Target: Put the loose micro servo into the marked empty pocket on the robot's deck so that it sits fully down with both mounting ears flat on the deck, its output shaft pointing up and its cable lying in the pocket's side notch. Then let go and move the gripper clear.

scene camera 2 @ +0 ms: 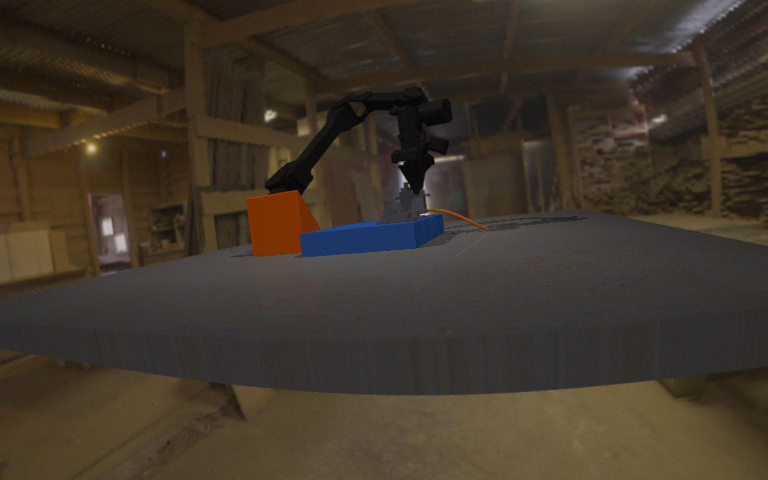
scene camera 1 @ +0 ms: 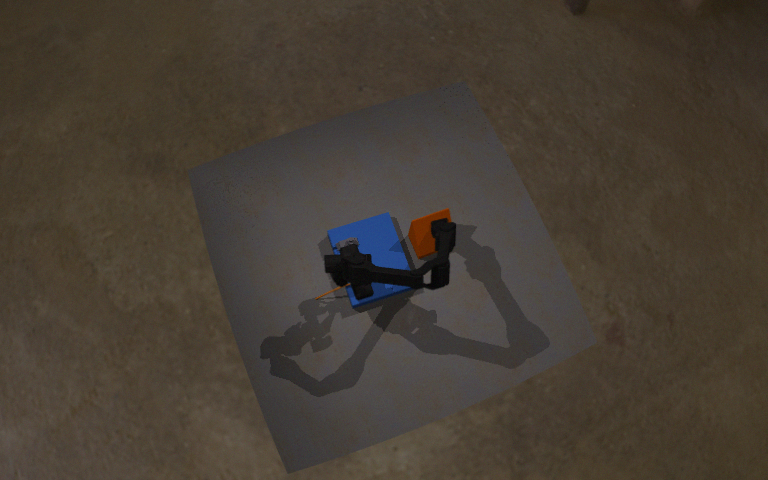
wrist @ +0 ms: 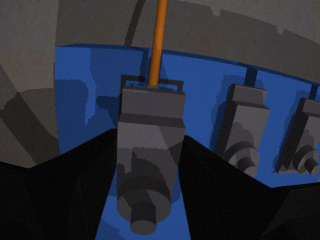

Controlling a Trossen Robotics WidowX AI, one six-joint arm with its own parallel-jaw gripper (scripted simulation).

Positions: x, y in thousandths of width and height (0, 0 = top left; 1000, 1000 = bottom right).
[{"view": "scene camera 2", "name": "gripper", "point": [545, 405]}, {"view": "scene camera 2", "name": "micro servo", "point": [537, 422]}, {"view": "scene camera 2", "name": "deck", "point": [458, 497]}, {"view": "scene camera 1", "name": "deck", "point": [490, 491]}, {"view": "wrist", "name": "gripper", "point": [467, 585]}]
